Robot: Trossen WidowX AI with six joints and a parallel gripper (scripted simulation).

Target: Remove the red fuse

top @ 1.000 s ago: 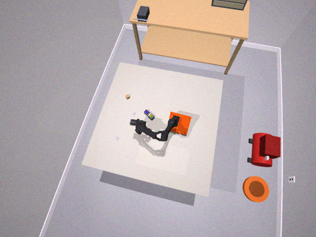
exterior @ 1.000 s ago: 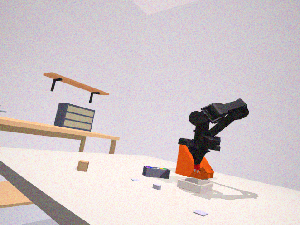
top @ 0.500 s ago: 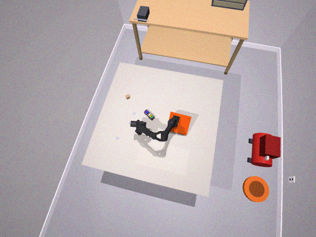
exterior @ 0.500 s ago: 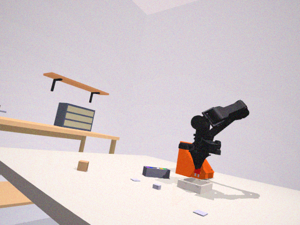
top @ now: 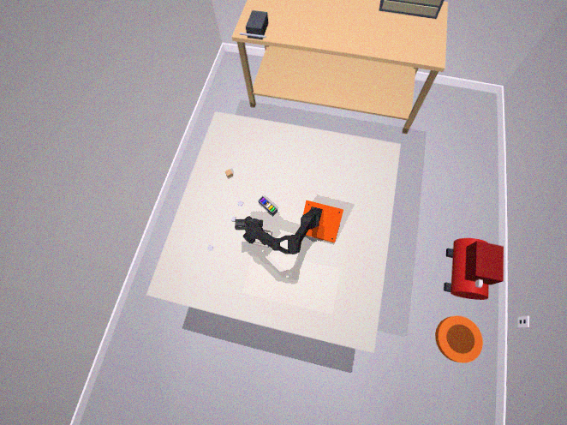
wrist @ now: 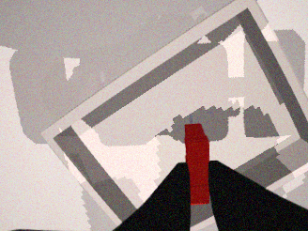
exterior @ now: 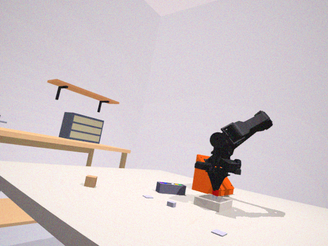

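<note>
Now: gripper tip 50 mm above the white tray. From my gripper tip the other things lie so: small wooden cube (350 mm to the right, 320 mm ahead, 40 mm below).
</note>
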